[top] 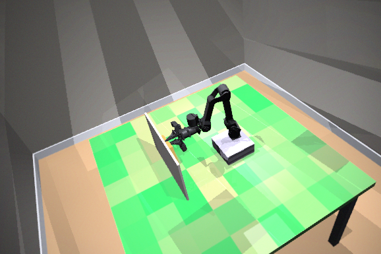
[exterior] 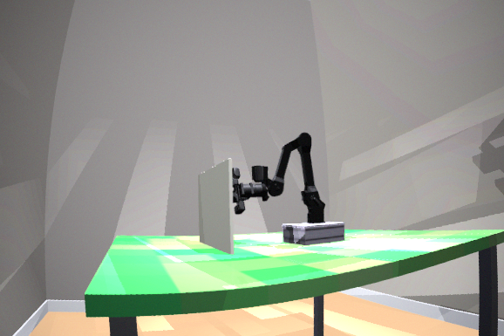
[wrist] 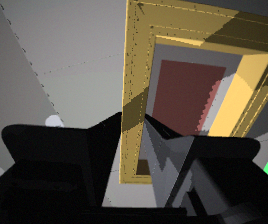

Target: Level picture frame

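My gripper tip is now 20 mm to the right of the picture frame and 50 mm above it. The rest, counted from my gripper tip: wall panel: 20 mm ahead, 20 mm to the left, 70 mm below.
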